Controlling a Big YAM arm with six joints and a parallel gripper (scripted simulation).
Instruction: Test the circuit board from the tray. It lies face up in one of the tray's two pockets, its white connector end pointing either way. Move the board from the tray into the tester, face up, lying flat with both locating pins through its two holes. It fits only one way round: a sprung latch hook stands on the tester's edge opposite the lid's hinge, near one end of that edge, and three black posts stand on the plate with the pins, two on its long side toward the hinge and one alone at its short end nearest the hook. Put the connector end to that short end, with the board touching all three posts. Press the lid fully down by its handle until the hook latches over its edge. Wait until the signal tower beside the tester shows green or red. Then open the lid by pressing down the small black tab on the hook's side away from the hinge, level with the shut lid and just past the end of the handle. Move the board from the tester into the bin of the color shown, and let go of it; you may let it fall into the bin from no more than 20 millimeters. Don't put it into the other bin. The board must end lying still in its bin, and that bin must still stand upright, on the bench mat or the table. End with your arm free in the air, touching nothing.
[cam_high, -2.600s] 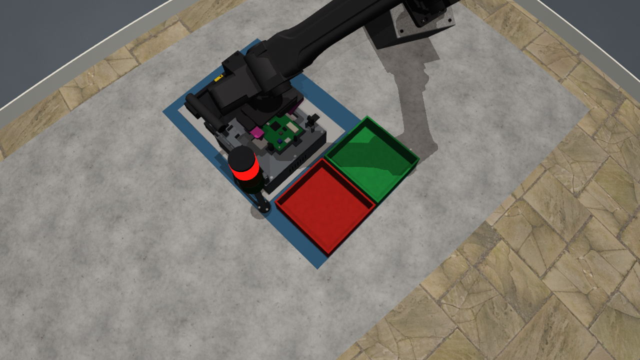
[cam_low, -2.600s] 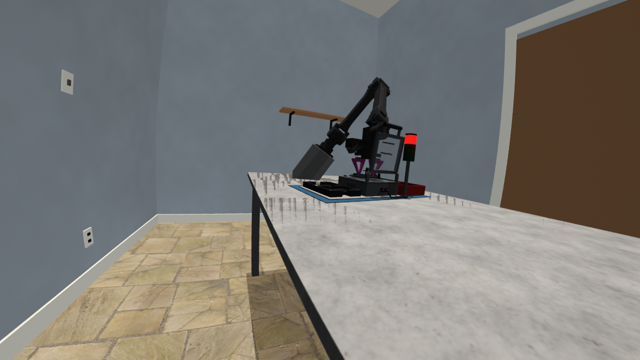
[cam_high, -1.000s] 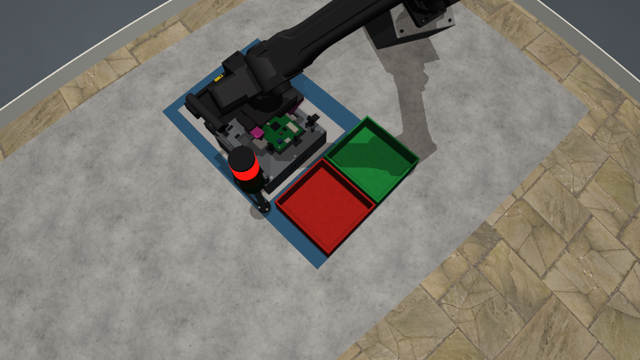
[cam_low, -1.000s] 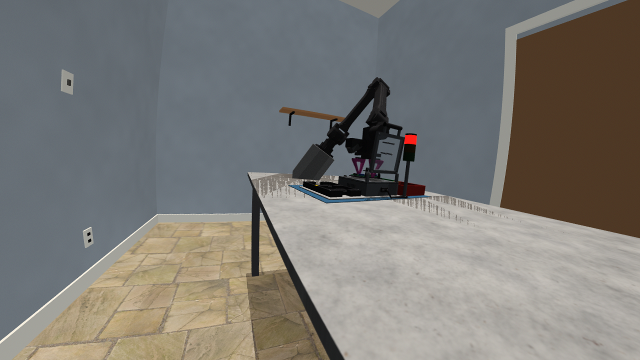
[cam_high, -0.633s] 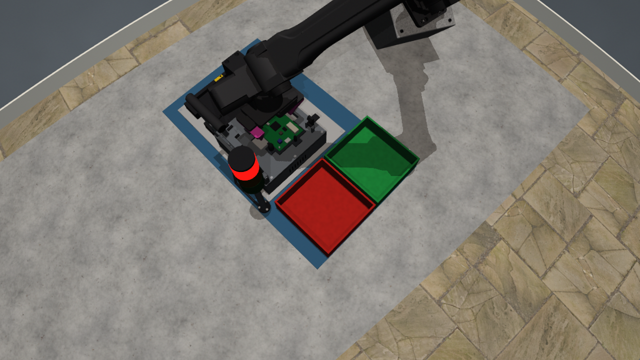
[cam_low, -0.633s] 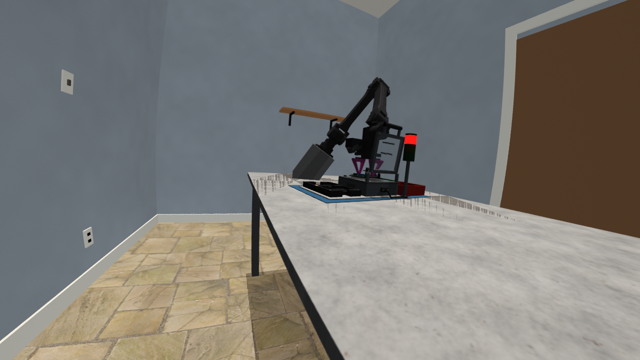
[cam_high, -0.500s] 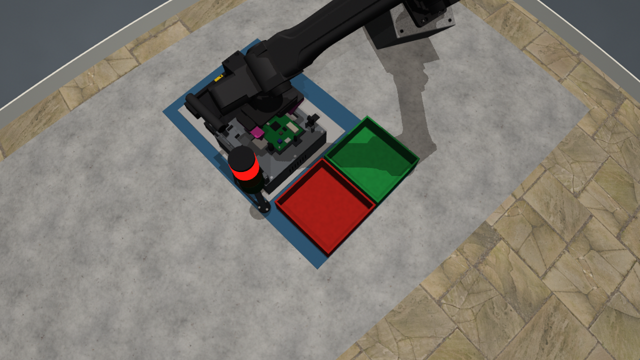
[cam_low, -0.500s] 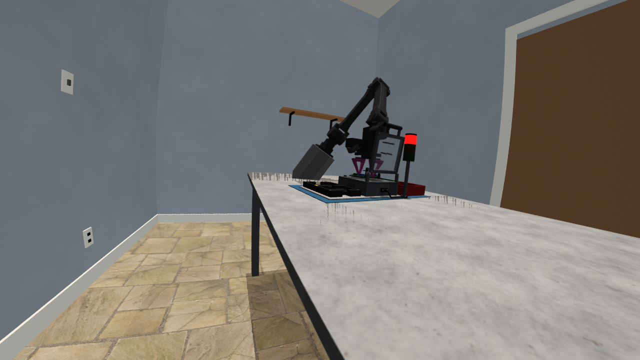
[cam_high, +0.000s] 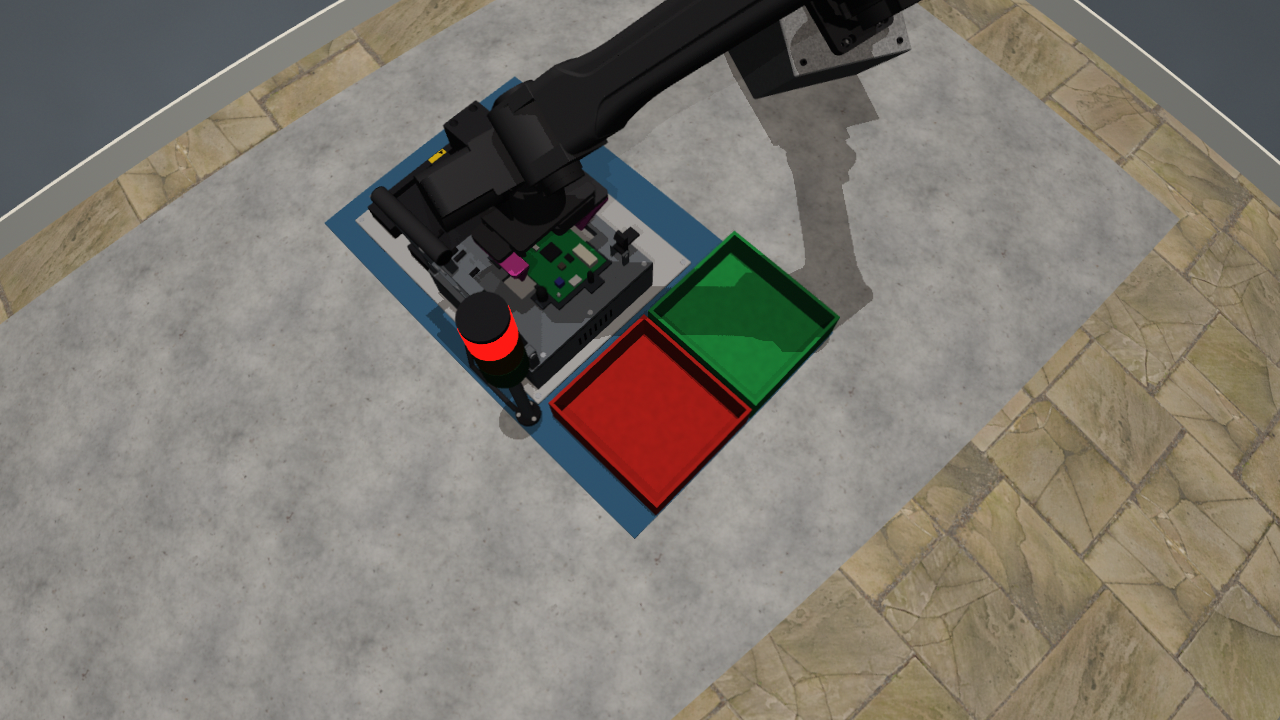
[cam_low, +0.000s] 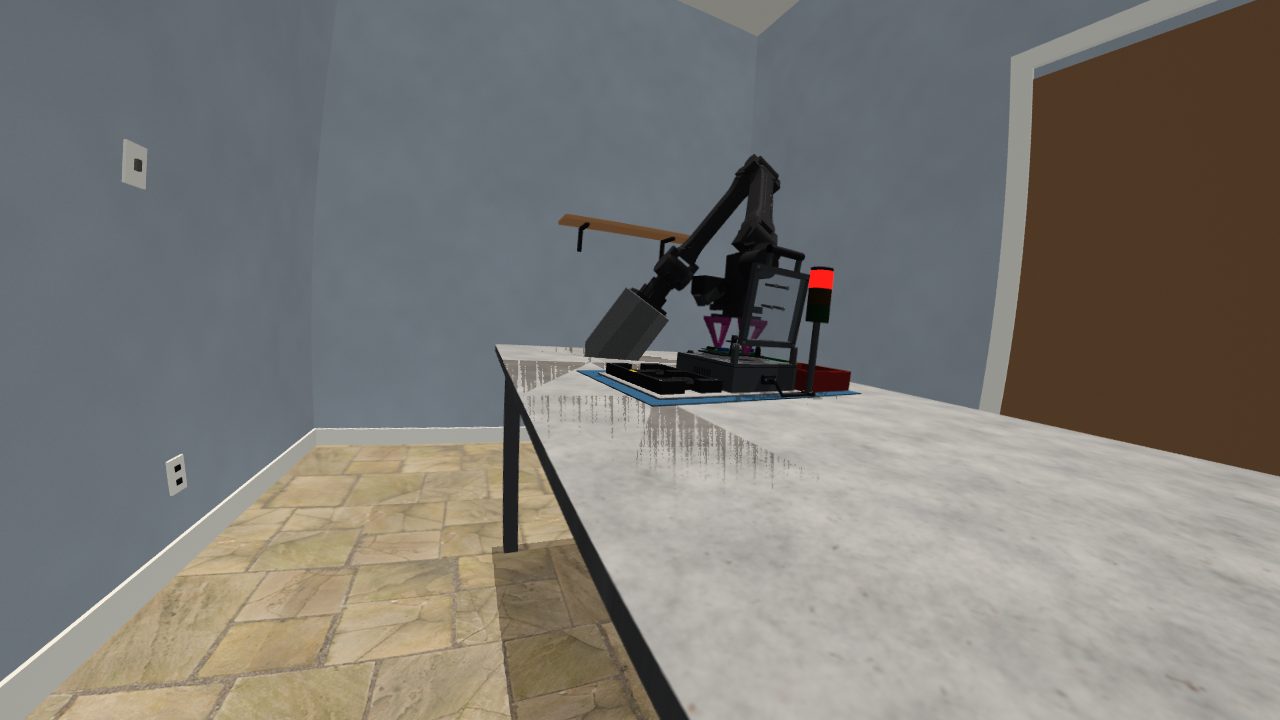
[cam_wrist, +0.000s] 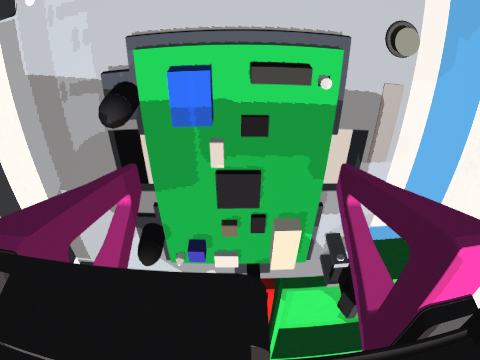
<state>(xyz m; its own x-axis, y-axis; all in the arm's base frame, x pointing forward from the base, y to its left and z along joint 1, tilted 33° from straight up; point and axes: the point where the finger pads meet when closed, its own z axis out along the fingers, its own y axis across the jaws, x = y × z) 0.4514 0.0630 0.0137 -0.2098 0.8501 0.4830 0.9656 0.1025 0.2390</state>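
Now: hand right at the green circuit board. Also, from my hand: clear lid: 11 cm ahead, 11 cm above, 2 cm to the left; then tester plate: 1 cm to the left, 1 cm below; then latch hook: 7 cm behind, 4 cm to the left, 1 cm above.
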